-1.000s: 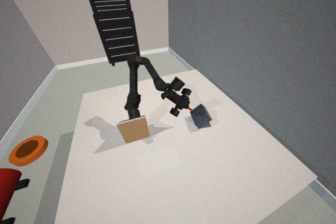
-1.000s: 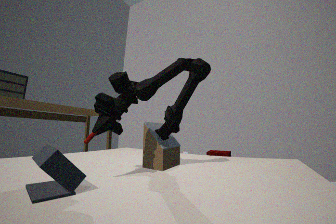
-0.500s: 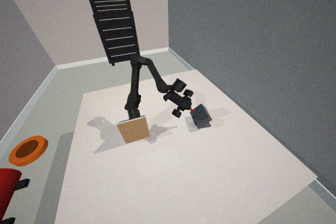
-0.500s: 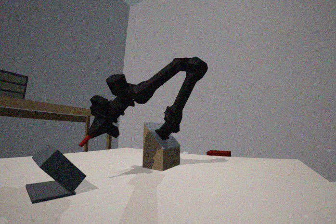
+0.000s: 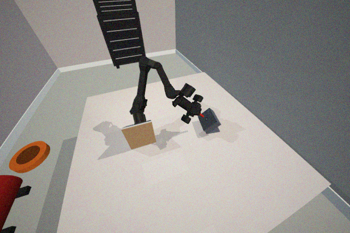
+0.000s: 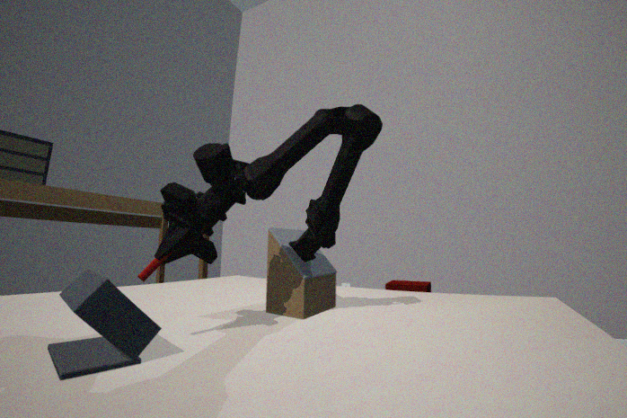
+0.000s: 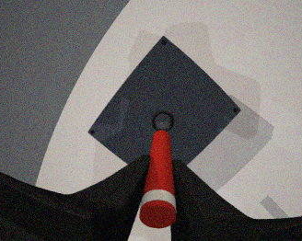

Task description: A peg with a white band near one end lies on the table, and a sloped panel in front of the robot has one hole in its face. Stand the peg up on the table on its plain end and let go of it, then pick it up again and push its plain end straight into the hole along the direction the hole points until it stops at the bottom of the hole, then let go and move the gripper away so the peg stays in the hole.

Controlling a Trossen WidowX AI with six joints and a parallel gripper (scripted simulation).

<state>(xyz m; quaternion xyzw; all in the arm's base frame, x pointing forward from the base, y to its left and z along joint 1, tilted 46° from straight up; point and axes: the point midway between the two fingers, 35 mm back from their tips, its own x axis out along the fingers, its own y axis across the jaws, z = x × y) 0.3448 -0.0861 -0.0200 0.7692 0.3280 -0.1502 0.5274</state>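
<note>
Now: the dark sloped panel 70 mm ahead of my gripper tip, 20 mm to the right of it and 80 mm below it. Round my gripper tip: red peg: 10 mm behind, 10 mm above.
</note>
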